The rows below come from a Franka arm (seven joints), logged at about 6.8 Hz.
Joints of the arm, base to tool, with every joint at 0 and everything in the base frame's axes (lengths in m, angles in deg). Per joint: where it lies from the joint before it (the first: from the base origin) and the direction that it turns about. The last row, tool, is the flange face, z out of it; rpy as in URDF.
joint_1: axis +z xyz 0 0 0.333
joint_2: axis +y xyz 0 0 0
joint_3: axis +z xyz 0 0 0.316
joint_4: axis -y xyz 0.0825 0 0
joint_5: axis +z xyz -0.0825 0 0.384
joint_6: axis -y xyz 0 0 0
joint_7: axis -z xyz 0.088 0 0
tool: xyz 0 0 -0.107 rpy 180 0 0
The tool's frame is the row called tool.
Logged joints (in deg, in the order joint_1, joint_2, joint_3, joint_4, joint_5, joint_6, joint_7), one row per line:
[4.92 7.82 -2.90 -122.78 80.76 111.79 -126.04]
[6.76 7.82 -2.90 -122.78 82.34 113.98 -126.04]
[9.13 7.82 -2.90 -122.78 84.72 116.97 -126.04]
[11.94 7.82 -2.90 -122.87 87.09 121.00 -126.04]
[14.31 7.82 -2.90 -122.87 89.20 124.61 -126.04]
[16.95 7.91 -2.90 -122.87 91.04 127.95 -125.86]
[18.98 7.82 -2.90 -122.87 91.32 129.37 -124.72]
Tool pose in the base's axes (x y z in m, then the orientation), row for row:
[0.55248 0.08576 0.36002 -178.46 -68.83 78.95]
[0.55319 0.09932 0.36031 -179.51 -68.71 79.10]
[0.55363 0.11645 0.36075 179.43 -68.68 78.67]
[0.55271 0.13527 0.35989 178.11 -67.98 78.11]
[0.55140 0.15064 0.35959 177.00 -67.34 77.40]
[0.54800 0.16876 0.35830 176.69 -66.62 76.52]
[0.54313 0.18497 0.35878 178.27 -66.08 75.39]
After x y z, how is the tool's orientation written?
As angles about the fixed x, y, z axes (roll, pitch, yaw), in degrees.
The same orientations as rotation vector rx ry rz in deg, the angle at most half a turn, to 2 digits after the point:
[-92.99 -78.03 -63.15]
[-93.70 -77.84 -63.87]
[-94.85 -77.19 -65.00]
[-96.80 -76.77 -65.97]
[-98.68 -76.27 -66.87]
[-100.21 -75.99 -67.13]
[-100.47 -76.08 -66.02]

